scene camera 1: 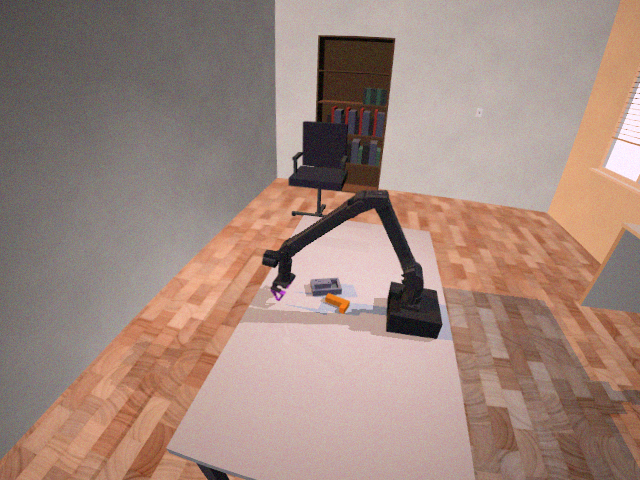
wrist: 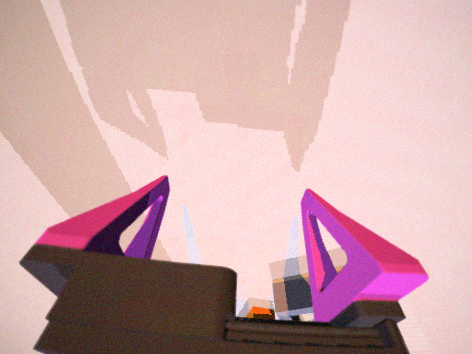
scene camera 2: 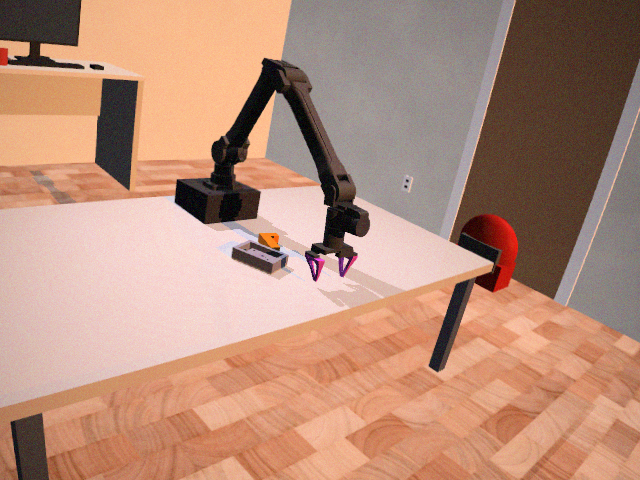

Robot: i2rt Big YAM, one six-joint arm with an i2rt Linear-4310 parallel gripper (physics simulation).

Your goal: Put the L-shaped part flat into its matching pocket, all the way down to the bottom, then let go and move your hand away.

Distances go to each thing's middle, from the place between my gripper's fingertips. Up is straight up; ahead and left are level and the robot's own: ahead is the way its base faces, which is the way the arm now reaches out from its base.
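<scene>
The grey pocket block [scene camera 2: 256,255] sits 0.12 m to the right of my hand, and it is 0.18 m behind my hand as well.
</scene>
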